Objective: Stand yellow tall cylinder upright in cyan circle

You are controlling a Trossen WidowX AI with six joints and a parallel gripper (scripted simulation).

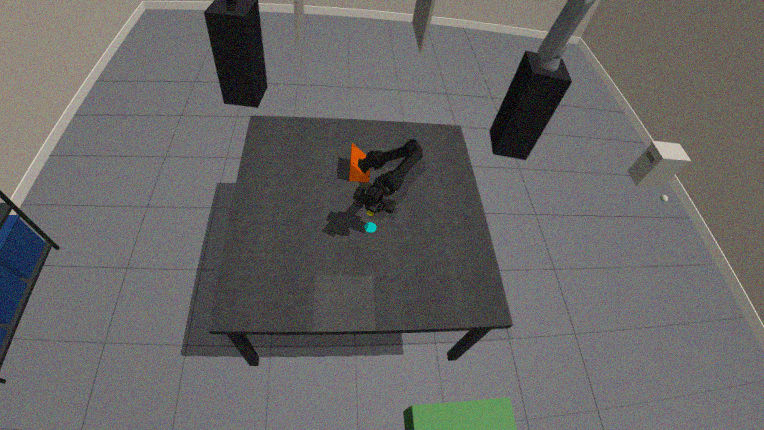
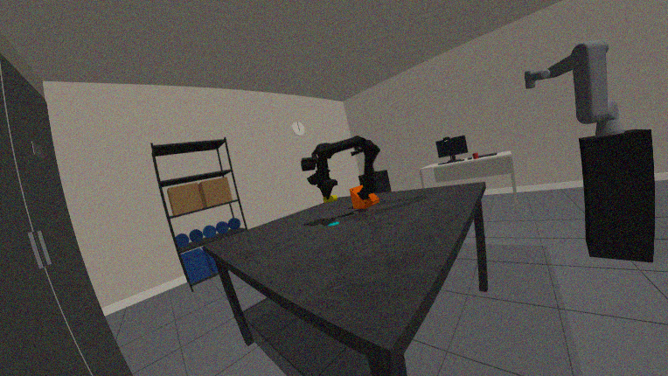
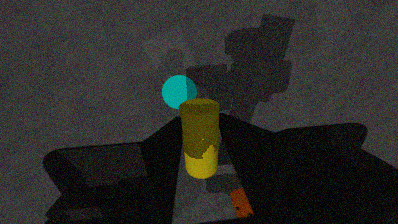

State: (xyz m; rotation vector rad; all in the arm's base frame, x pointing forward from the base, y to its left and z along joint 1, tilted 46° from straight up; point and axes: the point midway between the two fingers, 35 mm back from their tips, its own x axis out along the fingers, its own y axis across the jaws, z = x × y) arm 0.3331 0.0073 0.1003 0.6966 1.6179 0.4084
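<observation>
Now: the cyan circle 130 mm below my gripper tip and 10 mm to the left of it. Round my gripper tip: yellow tall cylinder: 20 mm behind.
</observation>
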